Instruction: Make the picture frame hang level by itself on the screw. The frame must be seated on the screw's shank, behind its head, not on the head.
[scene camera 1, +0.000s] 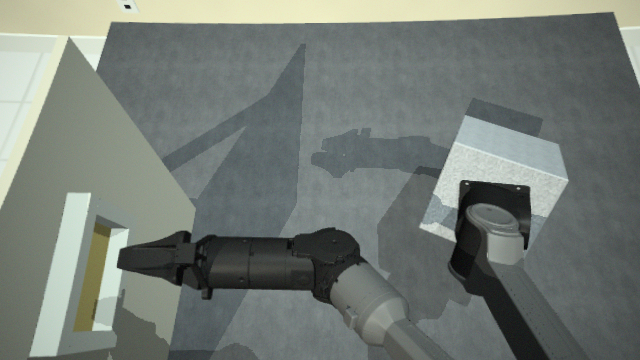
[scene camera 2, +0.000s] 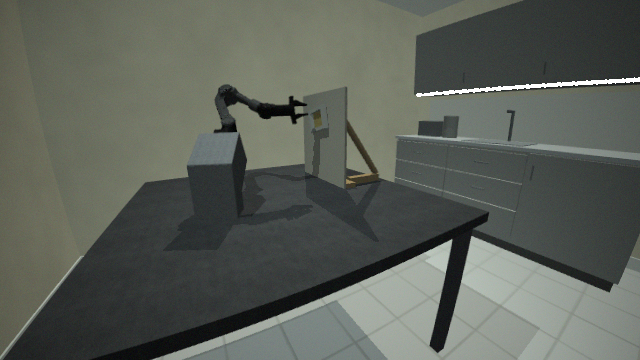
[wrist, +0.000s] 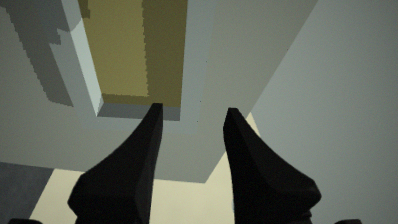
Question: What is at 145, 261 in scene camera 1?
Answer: My gripper.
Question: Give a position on a picture frame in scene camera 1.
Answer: At 101, 299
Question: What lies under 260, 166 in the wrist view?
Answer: My gripper.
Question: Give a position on a picture frame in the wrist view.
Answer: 114, 67
